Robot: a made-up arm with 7 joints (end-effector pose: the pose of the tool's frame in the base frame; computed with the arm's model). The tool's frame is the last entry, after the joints.
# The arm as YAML. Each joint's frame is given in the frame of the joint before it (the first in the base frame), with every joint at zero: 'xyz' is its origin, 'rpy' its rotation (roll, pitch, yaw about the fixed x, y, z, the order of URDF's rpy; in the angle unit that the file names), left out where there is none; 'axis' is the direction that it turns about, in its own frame. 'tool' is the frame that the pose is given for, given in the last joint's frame.
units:
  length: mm
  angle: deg
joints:
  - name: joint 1
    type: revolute
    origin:
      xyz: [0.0, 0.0, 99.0]
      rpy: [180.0, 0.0, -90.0]
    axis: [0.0, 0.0, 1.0]
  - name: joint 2
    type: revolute
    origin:
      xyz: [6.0, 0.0, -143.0]
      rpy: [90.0, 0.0, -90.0]
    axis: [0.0, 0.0, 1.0]
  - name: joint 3
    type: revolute
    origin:
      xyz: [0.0, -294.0, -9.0]
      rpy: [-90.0, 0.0, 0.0]
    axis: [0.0, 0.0, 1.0]
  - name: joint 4
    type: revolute
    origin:
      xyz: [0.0, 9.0, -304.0]
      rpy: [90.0, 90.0, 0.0]
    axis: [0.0, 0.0, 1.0]
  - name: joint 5
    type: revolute
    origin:
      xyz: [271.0, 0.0, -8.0]
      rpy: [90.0, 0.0, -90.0]
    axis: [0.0, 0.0, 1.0]
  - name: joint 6
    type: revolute
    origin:
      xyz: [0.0, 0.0, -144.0]
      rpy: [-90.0, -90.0, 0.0]
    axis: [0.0, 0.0, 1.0]
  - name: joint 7
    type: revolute
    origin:
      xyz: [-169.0, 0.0, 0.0]
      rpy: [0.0, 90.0, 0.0]
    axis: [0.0, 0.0, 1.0]
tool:
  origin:
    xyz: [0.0, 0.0, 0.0]
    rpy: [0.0, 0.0, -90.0]
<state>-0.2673 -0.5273 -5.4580 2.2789 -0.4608 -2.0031 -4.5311</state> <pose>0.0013 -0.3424 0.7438 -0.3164 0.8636 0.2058 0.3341</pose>
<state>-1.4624 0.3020 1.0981 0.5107 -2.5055 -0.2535 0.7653</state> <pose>0.3564 0.3868 1.2478 -0.5119 -0.7549 0.3486 0.2159</pose>
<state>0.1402 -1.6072 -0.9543 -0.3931 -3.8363 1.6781 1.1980</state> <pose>-0.9467 -0.1778 0.1535 -0.7132 0.2568 0.3719 0.5358</pose>
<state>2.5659 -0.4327 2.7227 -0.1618 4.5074 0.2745 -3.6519</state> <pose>0.3312 0.2136 1.3450 0.9921 0.0753 -0.0163 0.0989</pose>
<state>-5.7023 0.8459 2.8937 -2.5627 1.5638 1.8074 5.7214</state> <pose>0.3802 0.0033 0.3141 0.6851 -0.4803 0.0688 0.5434</pose>
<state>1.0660 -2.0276 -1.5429 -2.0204 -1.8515 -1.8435 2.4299</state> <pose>-0.5680 0.2587 0.1779 0.6388 0.6556 -0.1681 0.3659</pose>
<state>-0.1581 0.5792 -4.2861 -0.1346 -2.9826 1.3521 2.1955</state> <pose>0.6072 0.2825 1.0440 0.5983 -0.1671 -0.0900 0.7784</pose>
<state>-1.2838 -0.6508 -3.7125 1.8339 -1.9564 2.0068 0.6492</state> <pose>0.1477 -0.5860 0.5551 -0.5598 -0.7616 0.2497 0.2102</pose>
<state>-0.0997 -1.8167 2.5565 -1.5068 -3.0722 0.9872 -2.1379</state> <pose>-0.6037 0.2170 0.5361 -0.5628 -0.7344 0.3494 0.1474</pose>
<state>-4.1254 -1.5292 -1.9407 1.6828 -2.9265 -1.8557 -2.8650</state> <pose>0.4956 0.1535 0.1812 0.5410 0.5944 0.5882 0.0890</pose>
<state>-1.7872 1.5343 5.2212 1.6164 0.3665 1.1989 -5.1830</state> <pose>-0.4451 0.3525 -0.0348 -0.4845 0.1572 0.3296 0.7949</pose>
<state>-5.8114 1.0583 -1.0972 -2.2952 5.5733 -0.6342 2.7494</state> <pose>-0.0741 -0.3832 0.4085 -0.0650 0.4397 -0.0188 0.8956</pose>
